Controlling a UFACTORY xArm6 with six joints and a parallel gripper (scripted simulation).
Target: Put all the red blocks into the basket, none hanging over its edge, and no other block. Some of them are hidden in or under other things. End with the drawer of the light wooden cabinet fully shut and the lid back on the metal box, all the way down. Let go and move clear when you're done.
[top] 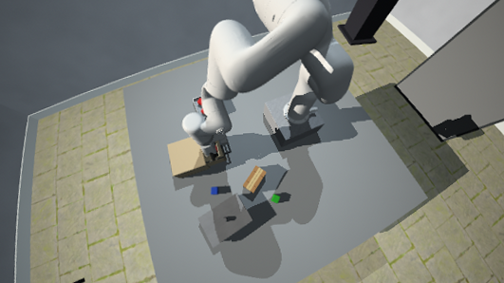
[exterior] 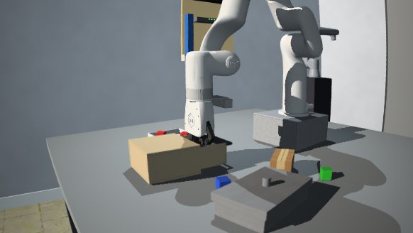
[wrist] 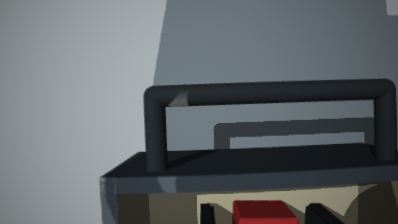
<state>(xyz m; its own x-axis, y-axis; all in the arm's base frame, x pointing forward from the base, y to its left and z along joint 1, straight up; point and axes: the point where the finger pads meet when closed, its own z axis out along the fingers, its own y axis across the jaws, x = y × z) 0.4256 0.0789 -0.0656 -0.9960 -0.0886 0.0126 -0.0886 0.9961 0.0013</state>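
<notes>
Now: the drawer 1 cm ahead of my hand. The rest, counted from my hand: blue block: 2 cm ahead, 19 cm to the left, 3 cm below; then light wooden cabinet: 7 cm ahead, 1 cm to the left; then cardboard box: 17 cm behind, 18 cm to the left, 1 cm below.
</notes>
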